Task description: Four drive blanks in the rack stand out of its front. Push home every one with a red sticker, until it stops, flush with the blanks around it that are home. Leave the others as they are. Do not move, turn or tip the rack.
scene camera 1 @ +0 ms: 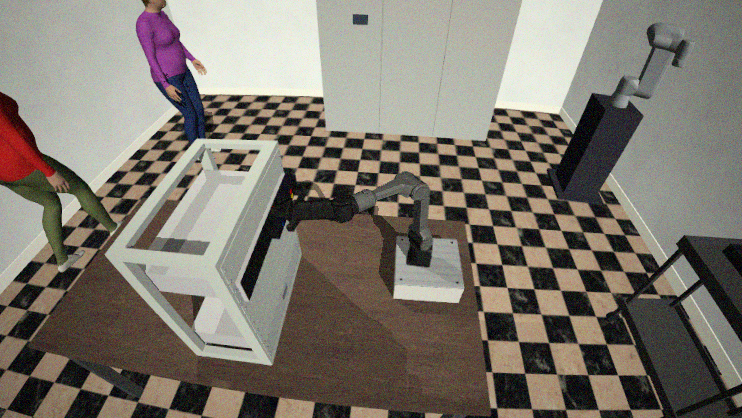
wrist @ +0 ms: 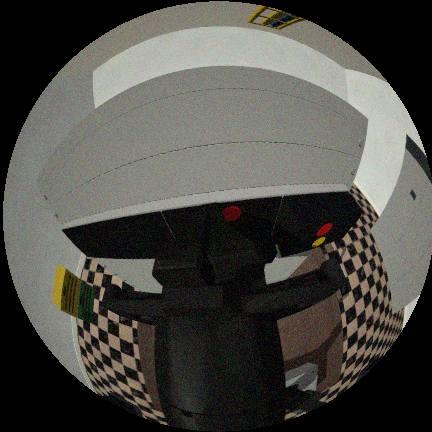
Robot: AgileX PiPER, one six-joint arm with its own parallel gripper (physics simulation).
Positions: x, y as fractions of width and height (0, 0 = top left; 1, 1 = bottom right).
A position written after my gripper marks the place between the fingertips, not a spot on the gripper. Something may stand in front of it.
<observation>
In view: my gripper (scene camera 1: 0.37, 0.51) and a rack (scene camera 1: 0.30, 0.58).
My gripper shows as well in the wrist view (wrist: 0.49, 0.49).
</observation>
